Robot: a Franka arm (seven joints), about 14 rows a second.
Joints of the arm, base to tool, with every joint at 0 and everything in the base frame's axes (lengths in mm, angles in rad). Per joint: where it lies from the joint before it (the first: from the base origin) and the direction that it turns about. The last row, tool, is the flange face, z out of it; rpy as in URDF.
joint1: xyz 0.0 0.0 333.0 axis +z
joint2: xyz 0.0 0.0 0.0 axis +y
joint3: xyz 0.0 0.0 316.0 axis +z
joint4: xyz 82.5 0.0 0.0 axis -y
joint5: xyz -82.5 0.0 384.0 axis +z
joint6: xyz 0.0 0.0 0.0 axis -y
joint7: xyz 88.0 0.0 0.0 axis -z
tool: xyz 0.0 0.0 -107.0 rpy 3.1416 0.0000 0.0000
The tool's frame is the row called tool.
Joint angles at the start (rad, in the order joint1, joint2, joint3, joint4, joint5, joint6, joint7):
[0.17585, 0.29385, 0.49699, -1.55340, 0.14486, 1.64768, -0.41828]
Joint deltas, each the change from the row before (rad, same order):
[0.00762, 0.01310, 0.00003, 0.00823, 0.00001, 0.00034, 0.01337]
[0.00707, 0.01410, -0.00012, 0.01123, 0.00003, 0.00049, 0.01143]
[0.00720, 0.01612, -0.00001, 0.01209, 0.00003, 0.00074, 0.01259]
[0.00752, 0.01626, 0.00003, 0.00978, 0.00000, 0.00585, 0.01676]
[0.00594, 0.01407, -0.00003, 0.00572, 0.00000, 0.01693, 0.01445]
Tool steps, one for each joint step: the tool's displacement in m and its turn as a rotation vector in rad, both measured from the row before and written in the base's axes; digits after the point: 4 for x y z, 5 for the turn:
[0.0003, 0.0044, -0.0035, -0.00118, 0.00781, -0.00626]
[0.0011, 0.0042, -0.0028, 0.00097, 0.00614, -0.00563]
[0.0014, 0.0044, -0.0036, 0.00079, 0.00747, -0.00675]
[0.0014, 0.0048, -0.0044, 0.00076, 0.00606, -0.01151]
[0.0023, 0.0045, -0.0044, 0.00564, -0.00160, -0.01375]

